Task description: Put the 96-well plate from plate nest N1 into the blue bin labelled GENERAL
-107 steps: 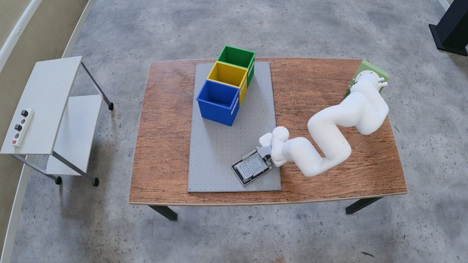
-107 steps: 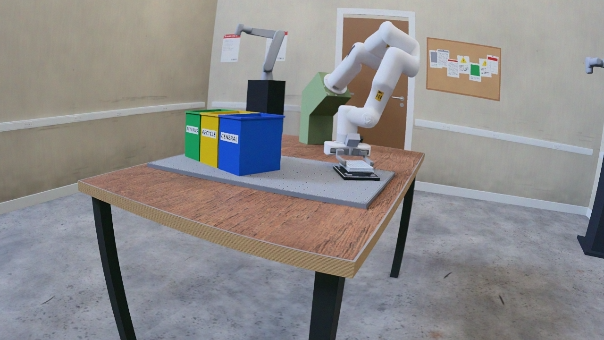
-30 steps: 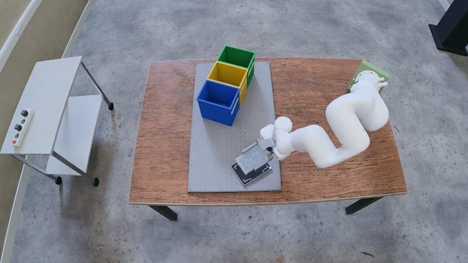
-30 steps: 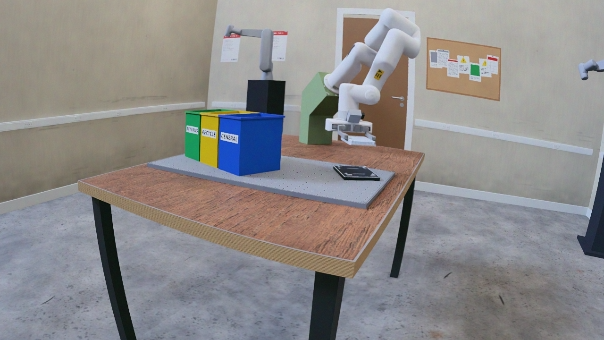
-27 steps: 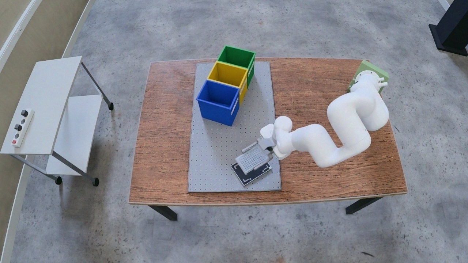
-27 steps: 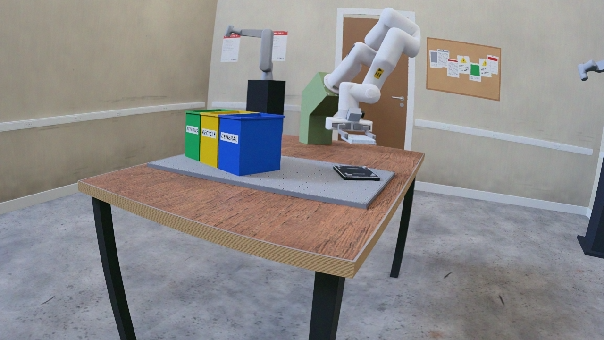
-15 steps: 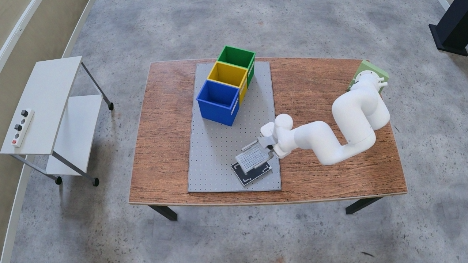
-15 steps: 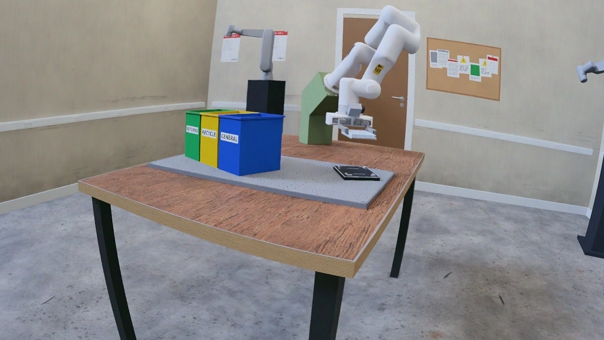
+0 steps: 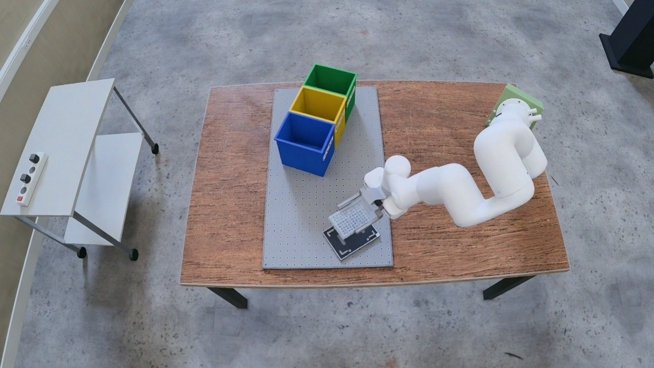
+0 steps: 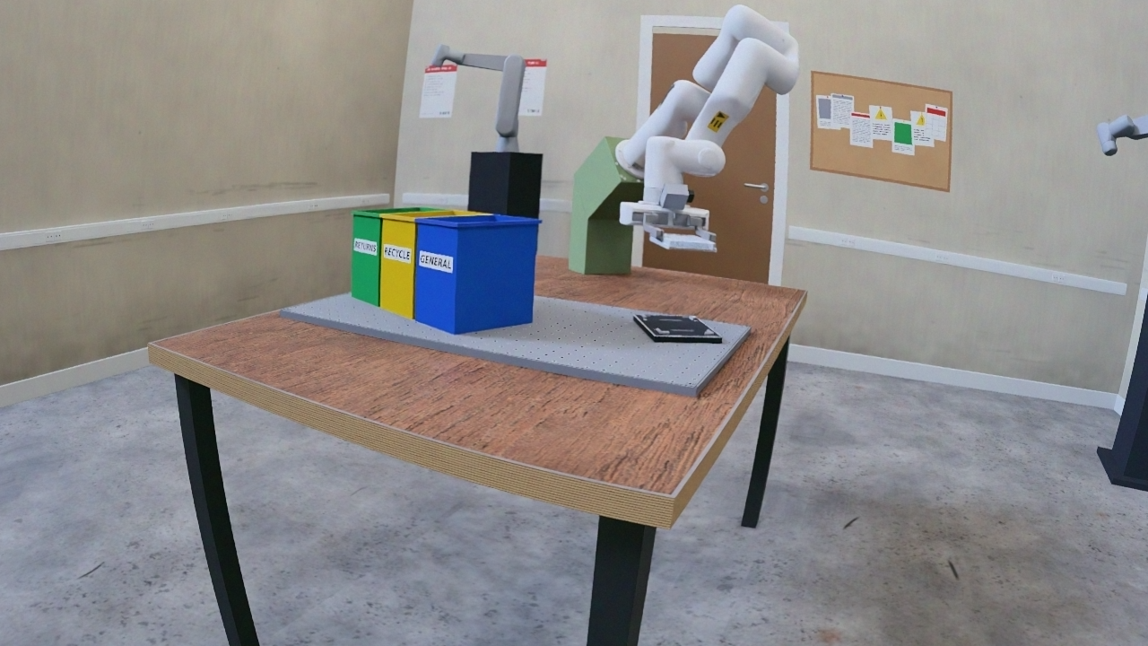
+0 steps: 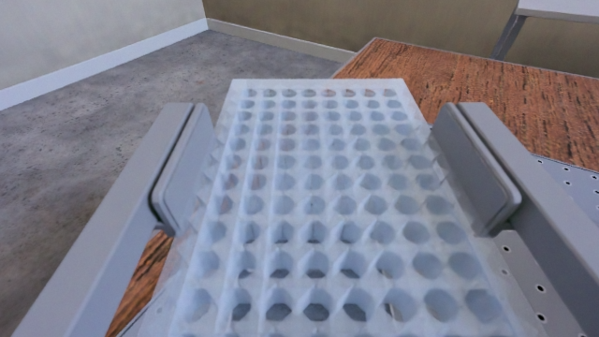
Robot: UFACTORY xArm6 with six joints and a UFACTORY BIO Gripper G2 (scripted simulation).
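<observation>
My hand is 210 mm short of the blue general bin, 280 mm to the left of it and 80 mm above it. Round my hand: yellow recycle bin: 190 mm ahead, 410 mm to the right, 80 mm below; then black plate nest N1: 160 mm below; then clear 96-well plate: 10 mm below.
</observation>
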